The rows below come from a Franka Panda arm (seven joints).
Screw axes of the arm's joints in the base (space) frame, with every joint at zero. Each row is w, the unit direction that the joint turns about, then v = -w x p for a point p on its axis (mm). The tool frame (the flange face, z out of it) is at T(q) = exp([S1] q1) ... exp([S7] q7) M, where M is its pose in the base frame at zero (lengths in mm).
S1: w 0 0 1 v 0 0 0
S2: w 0 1 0 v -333 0 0
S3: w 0 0 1 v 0 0 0
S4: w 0 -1 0 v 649 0 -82.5
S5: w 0 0 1 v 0 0 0
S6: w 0 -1 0 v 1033 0 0
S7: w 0 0 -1 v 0 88 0
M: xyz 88 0 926 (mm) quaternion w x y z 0 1 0 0
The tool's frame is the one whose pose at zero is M.
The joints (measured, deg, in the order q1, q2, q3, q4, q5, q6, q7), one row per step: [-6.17 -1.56 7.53 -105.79 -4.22 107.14 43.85]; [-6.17 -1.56 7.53 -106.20 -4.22 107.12 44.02]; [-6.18 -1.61 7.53 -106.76 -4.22 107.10 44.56]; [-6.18 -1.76 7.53 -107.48 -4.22 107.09 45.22]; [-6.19 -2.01 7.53 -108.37 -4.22 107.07 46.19]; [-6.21 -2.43 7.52 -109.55 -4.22 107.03 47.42]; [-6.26 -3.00 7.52 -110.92 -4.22 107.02 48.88]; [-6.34 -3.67 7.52 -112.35 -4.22 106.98 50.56]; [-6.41 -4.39 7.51 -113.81 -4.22 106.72 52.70]
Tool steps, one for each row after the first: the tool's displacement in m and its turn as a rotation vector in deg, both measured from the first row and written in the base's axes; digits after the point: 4 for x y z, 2 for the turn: [-0.0009 0.0000 -0.0035 0.00 0.42 -0.17]; [-0.0023 -0.0002 -0.0078 0.00 0.91 -0.72]; [-0.0044 -0.0002 -0.0124 -0.01 1.44 -1.39]; [-0.0073 -0.0003 -0.0175 -0.03 2.03 -2.37]; [-0.0115 -0.0005 -0.0235 -0.09 2.74 -3.63]; [-0.0167 -0.0010 -0.0295 -0.18 3.44 -5.15]; [-0.0225 -0.0017 -0.0352 -0.30 4.10 -6.92]; [-0.0291 -0.0024 -0.0410 -0.46 4.93 -9.17]
